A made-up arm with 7 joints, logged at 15 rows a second.
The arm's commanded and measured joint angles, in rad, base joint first. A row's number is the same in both.
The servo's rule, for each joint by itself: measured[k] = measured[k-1] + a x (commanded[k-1-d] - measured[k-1]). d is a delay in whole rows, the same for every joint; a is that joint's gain. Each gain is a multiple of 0.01, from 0.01 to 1. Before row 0 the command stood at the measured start. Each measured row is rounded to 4 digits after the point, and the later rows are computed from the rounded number. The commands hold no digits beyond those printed.
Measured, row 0: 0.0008 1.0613 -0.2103 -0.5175 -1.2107 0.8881 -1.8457
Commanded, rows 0 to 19: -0.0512 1.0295 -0.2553 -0.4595 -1.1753 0.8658 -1.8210; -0.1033 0.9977 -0.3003 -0.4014 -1.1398 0.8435 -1.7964; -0.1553 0.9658 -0.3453 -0.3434 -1.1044 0.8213 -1.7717; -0.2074 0.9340 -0.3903 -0.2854 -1.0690 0.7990 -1.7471; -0.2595 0.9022 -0.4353 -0.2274 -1.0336 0.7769 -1.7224; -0.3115 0.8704 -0.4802 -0.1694 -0.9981 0.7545 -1.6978; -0.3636 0.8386 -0.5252 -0.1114 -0.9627 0.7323 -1.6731; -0.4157 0.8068 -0.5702 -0.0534 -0.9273 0.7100 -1.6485; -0.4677 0.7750 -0.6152 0.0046 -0.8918 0.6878 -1.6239; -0.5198 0.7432 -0.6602 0.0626 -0.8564 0.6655 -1.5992; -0.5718 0.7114 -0.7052 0.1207 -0.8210 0.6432 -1.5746; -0.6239 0.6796 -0.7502 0.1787 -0.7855 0.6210 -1.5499; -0.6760 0.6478 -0.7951 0.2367 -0.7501 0.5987 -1.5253; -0.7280 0.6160 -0.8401 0.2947 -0.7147 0.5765 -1.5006; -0.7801 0.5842 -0.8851 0.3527 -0.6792 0.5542 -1.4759; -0.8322 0.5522 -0.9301 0.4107 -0.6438 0.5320 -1.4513; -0.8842 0.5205 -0.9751 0.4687 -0.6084 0.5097 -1.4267; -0.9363 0.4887 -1.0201 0.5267 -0.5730 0.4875 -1.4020; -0.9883 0.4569 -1.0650 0.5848 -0.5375 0.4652 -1.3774; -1.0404 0.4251 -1.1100 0.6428 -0.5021 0.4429 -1.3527
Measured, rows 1 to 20: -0.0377 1.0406 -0.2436 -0.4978 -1.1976 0.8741 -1.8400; -0.0862 1.0127 -0.2856 -0.4650 -1.1762 0.8548 -1.8300; -0.1373 0.9822 -0.3298 -0.4237 -1.1496 0.8337 -1.8166; -0.1892 0.9509 -0.3746 -0.3767 -1.1198 0.8118 -1.8006; -0.2412 0.9192 -0.4195 -0.3259 -1.0879 0.7898 -1.7826; -0.2932 0.8875 -0.4644 -0.2727 -1.0547 0.7676 -1.7631; -0.3453 0.8557 -0.5094 -0.2179 -1.0207 0.7454 -1.7424; -0.3974 0.8239 -0.5544 -0.1620 -0.9861 0.7231 -1.7208; -0.4494 0.7921 -0.5994 -0.1054 -0.9512 0.7009 -1.6985; -0.5015 0.7603 -0.6444 -0.0483 -0.9161 0.6786 -1.6757; -0.5535 0.7285 -0.6894 0.0092 -0.8809 0.6563 -1.6524; -0.6056 0.6967 -0.7344 0.0668 -0.8456 0.6341 -1.6288; -0.6577 0.6649 -0.7793 0.1246 -0.8103 0.6118 -1.6050; -0.7097 0.6331 -0.8243 0.1824 -0.7749 0.5896 -1.5810; -0.7618 0.6013 -0.8693 0.2403 -0.7395 0.5673 -1.5568; -0.8139 0.5694 -0.9143 0.2982 -0.7041 0.5451 -1.5325; -0.8659 0.5376 -0.9593 0.3562 -0.6687 0.5228 -1.5082; -0.9180 0.5058 -1.0043 0.4142 -0.6333 0.5006 -1.4838; -0.9700 0.4740 -1.0492 0.4722 -0.5979 0.4783 -1.4593; -1.0221 0.4422 -1.0942 0.5302 -0.5625 0.4560 -1.4348
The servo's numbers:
d 0
a 0.74 0.65 0.74 0.34 0.37 0.63 0.23

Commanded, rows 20 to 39: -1.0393 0.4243 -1.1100 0.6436 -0.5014 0.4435 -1.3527; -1.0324 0.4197 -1.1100 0.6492 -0.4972 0.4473 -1.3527; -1.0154 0.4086 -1.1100 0.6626 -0.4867 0.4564 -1.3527; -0.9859 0.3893 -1.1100 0.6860 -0.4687 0.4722 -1.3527; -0.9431 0.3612 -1.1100 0.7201 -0.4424 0.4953 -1.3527; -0.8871 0.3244 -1.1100 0.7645 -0.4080 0.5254 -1.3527; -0.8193 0.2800 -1.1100 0.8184 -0.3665 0.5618 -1.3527; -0.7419 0.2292 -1.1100 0.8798 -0.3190 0.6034 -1.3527; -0.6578 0.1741 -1.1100 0.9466 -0.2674 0.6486 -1.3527; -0.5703 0.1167 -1.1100 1.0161 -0.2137 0.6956 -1.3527; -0.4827 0.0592 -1.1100 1.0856 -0.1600 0.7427 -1.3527; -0.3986 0.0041 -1.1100 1.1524 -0.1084 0.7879 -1.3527; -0.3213 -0.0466 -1.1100 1.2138 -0.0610 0.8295 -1.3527; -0.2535 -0.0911 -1.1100 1.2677 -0.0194 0.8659 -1.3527; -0.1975 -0.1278 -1.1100 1.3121 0.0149 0.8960 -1.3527; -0.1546 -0.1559 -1.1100 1.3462 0.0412 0.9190 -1.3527; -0.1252 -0.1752 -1.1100 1.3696 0.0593 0.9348 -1.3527; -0.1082 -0.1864 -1.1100 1.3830 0.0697 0.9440 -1.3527; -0.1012 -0.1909 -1.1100 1.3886 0.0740 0.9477 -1.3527; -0.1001 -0.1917 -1.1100 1.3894 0.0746 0.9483 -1.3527
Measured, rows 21 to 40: -1.0348 0.4306 -1.1059 0.5688 -0.5399 0.4481 -1.4159; -1.0330 0.4235 -1.1089 0.5961 -0.5241 0.4476 -1.4014; -1.0200 0.4138 -1.1097 0.6187 -0.5103 0.4531 -1.3902; -0.9948 0.3979 -1.1099 0.6416 -0.4949 0.4651 -1.3816; -0.9565 0.3740 -1.1100 0.6683 -0.4755 0.4841 -1.3750; -0.9051 0.3418 -1.1100 0.7010 -0.4505 0.5101 -1.3699; -0.8416 0.3016 -1.1100 0.7409 -0.4194 0.5427 -1.3659; -0.7678 0.2545 -1.1100 0.7881 -0.3823 0.5809 -1.3629; -0.6864 0.2022 -1.1100 0.8420 -0.3398 0.6236 -1.3606; -0.6005 0.1466 -1.1100 0.9012 -0.2931 0.6690 -1.3588; -0.5133 0.0898 -1.1100 0.9639 -0.2439 0.7154 -1.3574; -0.4284 0.0341 -1.1100 1.0280 -0.1938 0.7611 -1.3563; -0.3491 -0.0184 -1.1100 1.0912 -0.1447 0.8042 -1.3555; -0.2784 -0.0657 -1.1100 1.1512 -0.0983 0.8431 -1.3549; -0.2185 -0.1061 -1.1100 1.2059 -0.0564 0.8764 -1.3544; -0.1712 -0.1385 -1.1100 1.2536 -0.0203 0.9032 -1.3540; -0.1372 -0.1624 -1.1100 1.2930 0.0092 0.9231 -1.3537; -0.1157 -0.1780 -1.1100 1.3236 0.0316 0.9363 -1.3535; -0.1050 -0.1864 -1.1100 1.3457 0.0473 0.9435 -1.3533; -0.1014 -0.1898 -1.1100 1.3606 0.0574 0.9465 -1.3532
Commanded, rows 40 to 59: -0.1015 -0.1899 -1.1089 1.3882 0.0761 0.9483 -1.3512; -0.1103 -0.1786 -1.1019 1.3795 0.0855 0.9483 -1.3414; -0.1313 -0.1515 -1.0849 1.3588 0.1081 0.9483 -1.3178; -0.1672 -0.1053 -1.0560 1.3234 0.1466 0.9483 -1.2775; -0.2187 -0.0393 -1.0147 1.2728 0.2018 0.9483 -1.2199; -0.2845 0.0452 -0.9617 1.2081 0.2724 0.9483 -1.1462; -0.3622 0.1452 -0.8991 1.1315 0.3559 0.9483 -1.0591; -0.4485 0.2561 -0.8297 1.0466 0.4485 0.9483 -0.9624; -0.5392 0.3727 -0.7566 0.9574 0.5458 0.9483 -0.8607; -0.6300 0.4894 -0.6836 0.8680 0.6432 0.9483 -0.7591; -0.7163 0.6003 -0.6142 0.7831 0.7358 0.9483 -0.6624; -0.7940 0.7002 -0.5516 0.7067 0.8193 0.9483 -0.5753; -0.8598 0.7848 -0.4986 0.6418 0.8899 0.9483 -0.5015; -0.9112 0.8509 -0.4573 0.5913 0.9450 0.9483 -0.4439; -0.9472 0.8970 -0.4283 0.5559 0.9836 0.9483 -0.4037; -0.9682 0.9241 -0.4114 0.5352 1.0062 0.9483 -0.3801; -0.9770 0.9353 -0.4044 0.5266 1.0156 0.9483 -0.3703; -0.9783 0.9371 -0.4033 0.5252 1.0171 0.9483 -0.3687; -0.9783 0.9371 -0.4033 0.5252 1.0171 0.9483 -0.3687; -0.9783 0.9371 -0.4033 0.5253 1.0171 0.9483 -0.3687
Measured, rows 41 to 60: -0.1015 -0.1899 -1.1092 1.3700 0.0643 0.9476 -1.3527; -0.1080 -0.1826 -1.1038 1.3732 0.0721 0.9480 -1.3501; -0.1252 -0.1624 -1.0898 1.3683 0.0854 0.9482 -1.3427; -0.1563 -0.1253 -1.0648 1.3530 0.1080 0.9483 -1.3277; -0.2025 -0.0694 -1.0277 1.3257 0.1427 0.9483 -1.3029; -0.2632 0.0051 -0.9789 1.2857 0.1907 0.9483 -1.2669; -0.3365 0.0962 -0.9198 1.2333 0.2518 0.9483 -1.2191; -0.4194 0.2001 -0.8531 1.1698 0.3246 0.9483 -1.1601; -0.5081 0.3123 -0.7817 1.0976 0.4064 0.9483 -1.0912; -0.5983 0.4274 -0.7091 1.0195 0.4940 0.9483 -1.0148; -0.6856 0.5398 -0.6389 0.9391 0.5835 0.9483 -0.9337; -0.7658 0.6441 -0.5743 0.8601 0.6707 0.9483 -0.8513; -0.8354 0.7356 -0.5183 0.7859 0.7518 0.9483 -0.7708; -0.8915 0.8105 -0.4732 0.7197 0.8233 0.9483 -0.6956; -0.9327 0.8667 -0.4400 0.6640 0.8826 0.9483 -0.6285; -0.9590 0.9040 -0.4188 0.6202 0.9283 0.9483 -0.5714; -0.9723 0.9243 -0.4081 0.5884 0.9606 0.9483 -0.5251; -0.9767 0.9326 -0.4045 0.5669 0.9815 0.9483 -0.4891; -0.9779 0.9355 -0.4036 0.5527 0.9947 0.9483 -0.4614; -0.9782 0.9365 -0.4034 0.5434 1.0030 0.9483 -0.4401
